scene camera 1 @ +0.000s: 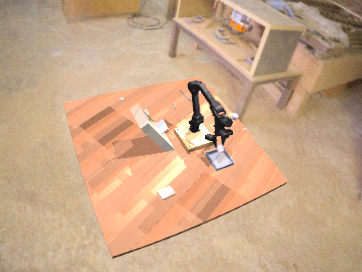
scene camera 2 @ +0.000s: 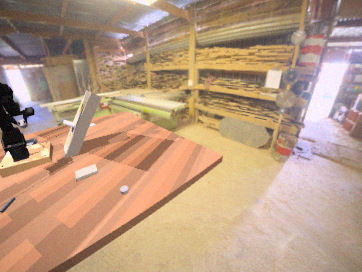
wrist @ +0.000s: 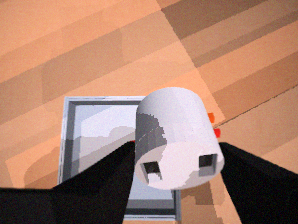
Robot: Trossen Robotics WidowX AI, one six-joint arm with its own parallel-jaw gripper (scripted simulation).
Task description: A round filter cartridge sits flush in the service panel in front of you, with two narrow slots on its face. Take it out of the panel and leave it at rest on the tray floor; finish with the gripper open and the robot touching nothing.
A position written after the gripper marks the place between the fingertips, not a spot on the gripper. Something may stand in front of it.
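A round filter cartridge (wrist: 176, 147), a service panel (scene camera 2: 90, 102) and a dark-rimmed tray (wrist: 93, 126) are visible, and so is the gripper (wrist: 175, 149).
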